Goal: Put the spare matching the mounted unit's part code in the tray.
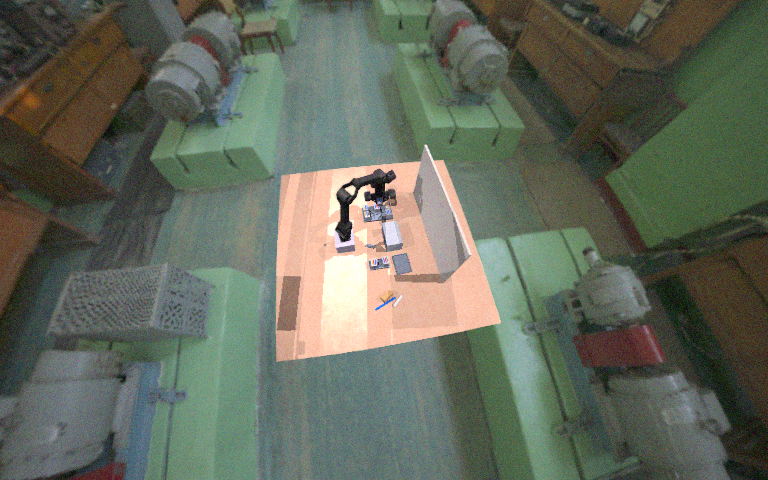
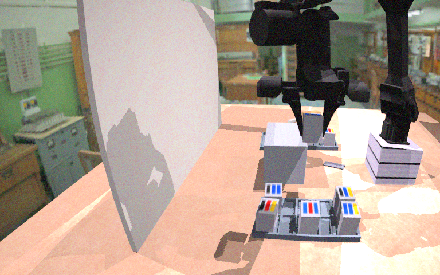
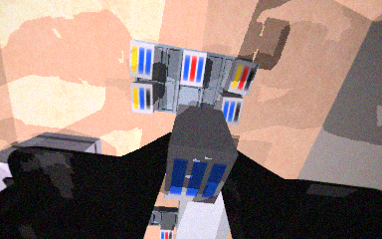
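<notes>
My gripper tip is 3 cm short of the grey mounted unit, 18 cm to the left of it and 11 cm above it. The rest, counted from my gripper tip: tall grey panel 28 cm ahead, 21 cm to the right, 6 cm above; then cardboard box 11 cm behind, 54 cm to the right, 14 cm below.
</notes>
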